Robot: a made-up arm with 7 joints.
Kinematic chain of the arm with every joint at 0, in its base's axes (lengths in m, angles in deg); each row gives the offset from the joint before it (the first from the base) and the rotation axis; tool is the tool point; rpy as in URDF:
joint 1: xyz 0 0 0 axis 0.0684 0.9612 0.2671
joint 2: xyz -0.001 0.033 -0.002 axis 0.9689 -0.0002 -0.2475
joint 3: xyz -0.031 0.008 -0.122 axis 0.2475 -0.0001 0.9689
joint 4: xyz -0.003 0 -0.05 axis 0.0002 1 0
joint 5: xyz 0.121 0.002 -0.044 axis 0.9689 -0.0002 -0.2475
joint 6: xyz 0.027 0 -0.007 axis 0.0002 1 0
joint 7: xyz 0.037 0 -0.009 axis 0.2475 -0.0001 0.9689
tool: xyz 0 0 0 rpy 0 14.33 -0.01
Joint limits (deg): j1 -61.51..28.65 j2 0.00..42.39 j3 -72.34..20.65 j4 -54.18..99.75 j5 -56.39..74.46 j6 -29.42..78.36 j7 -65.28..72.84
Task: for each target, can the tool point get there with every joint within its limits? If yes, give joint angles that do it. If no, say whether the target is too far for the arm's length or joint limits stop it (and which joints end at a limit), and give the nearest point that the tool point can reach.
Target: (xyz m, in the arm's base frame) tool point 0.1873 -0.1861 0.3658
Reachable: no: too far | nearest point 0.1566 -0.0631 0.0626 | short by 0.329 m
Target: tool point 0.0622 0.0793 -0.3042
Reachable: yes | joints 2.19 31.60 -41.66 18.07 51.75 23.49 17.90
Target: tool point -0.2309 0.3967 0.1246
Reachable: no: too far | nearest point -0.2026 0.2846 -0.1044 | short by 0.257 m
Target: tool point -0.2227 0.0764 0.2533
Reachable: no: joint limits stop it (at a limit: joint 1, joint 2, joint 3, joint 4, joint 6) | nearest point 0.0792 0.0693 0.0995 | short by 0.339 m
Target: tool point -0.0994 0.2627 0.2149
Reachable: no: joint limits stop it (at a limit: joint 1, joint 2, joint 3, joint 4, joint 5) | nearest point 0.0930 0.1033 0.0968 | short by 0.276 m
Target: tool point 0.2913 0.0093 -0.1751
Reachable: yes | joints -44.56 4.76 -0.81 35.31 0.10 -12.63 -4.42
